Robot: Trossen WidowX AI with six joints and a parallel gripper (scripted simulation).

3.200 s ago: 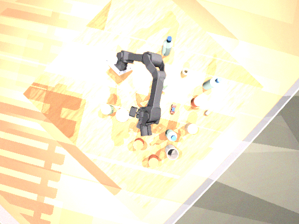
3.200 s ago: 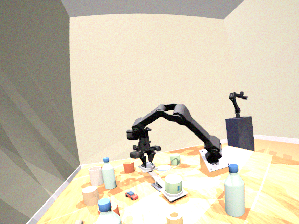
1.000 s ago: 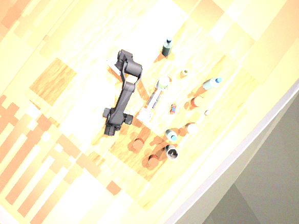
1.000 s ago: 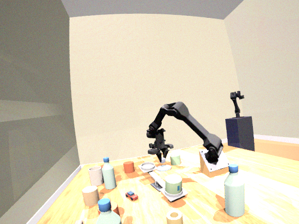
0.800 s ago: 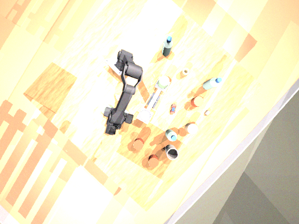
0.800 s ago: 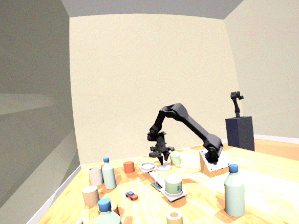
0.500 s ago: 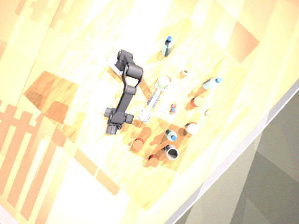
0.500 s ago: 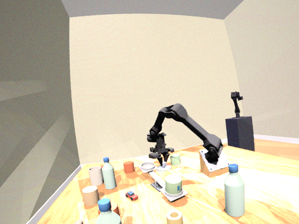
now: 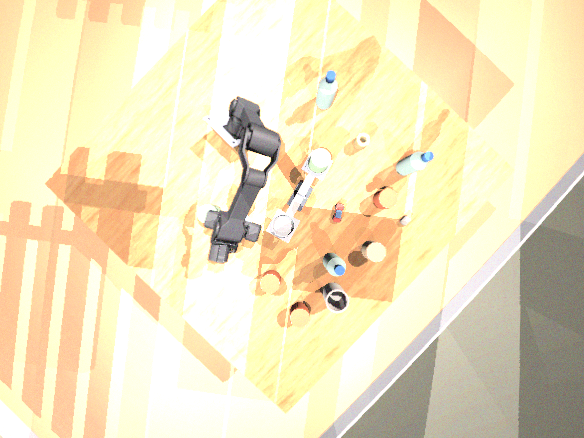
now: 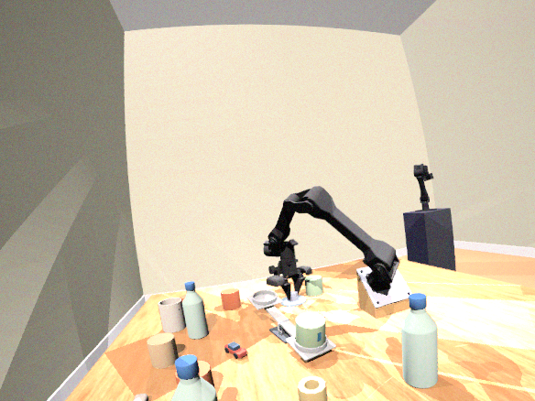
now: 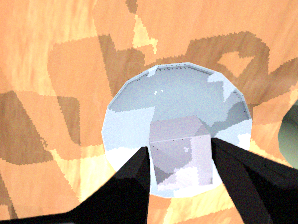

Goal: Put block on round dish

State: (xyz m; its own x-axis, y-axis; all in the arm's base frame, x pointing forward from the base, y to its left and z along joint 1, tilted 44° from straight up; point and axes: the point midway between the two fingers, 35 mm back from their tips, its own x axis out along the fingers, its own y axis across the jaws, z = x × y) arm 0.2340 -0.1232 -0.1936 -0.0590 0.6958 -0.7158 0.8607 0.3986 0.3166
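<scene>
Right now my gripper tip is right at the grey block. Round my gripper tip: round dish 1 cm below; tan cylinder 40 cm ahead, 29 cm to the left, 2 cm above; red toy car 22 cm ahead, 31 cm to the left.
</scene>
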